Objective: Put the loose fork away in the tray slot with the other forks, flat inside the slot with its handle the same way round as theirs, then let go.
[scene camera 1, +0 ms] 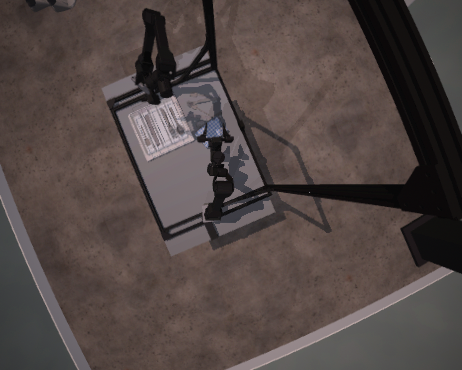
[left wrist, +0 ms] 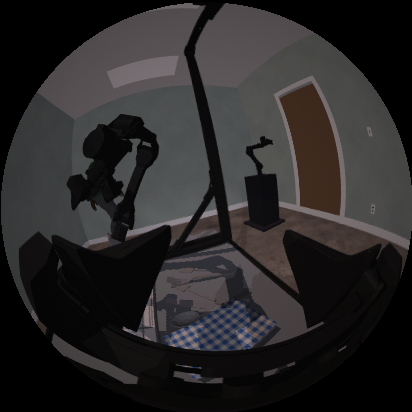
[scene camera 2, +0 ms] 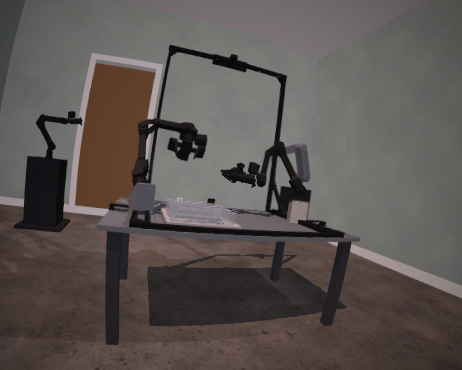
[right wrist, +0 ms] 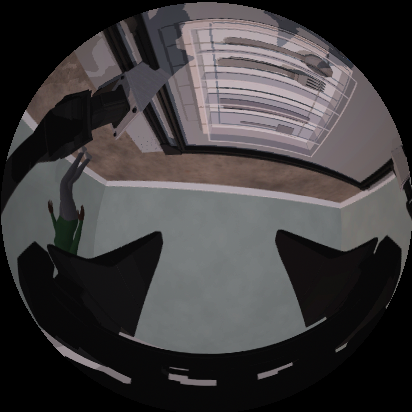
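The loose fork (scene camera 1: pixel 200 103) (left wrist: pixel 175 281) seems to lie among other loose cutlery beside the tray, dim in shadow; its outline and handle direction are hard to make out. The clear-walled cutlery tray (scene camera 1: pixel 170 151) (right wrist: pixel 197 95) has long parallel slots. In the right wrist view a fork (right wrist: pixel 265 66) lies in a slot, handle to the left and tines to the right. My left gripper (scene camera 1: pixel 215 131) (scene camera 2: pixel 223 173) (left wrist: pixel 230 234) is open and empty, above the checkered cloth. My right gripper (scene camera 1: pixel 160 97) (scene camera 2: pixel 186 153) (right wrist: pixel 220 237) is open and empty, high near the tray's upper edge in scene camera 1.
A blue-and-white checkered cloth (scene camera 1: pixel 214 128) (left wrist: pixel 220 327) lies right of the tray in scene camera 1. A loose spoon (left wrist: pixel 186 318) lies beside it. A spoon (right wrist: pixel 317 63) lies in the tray. A black frame rail (scene camera 1: pixel 142 182) runs along the table's edge.
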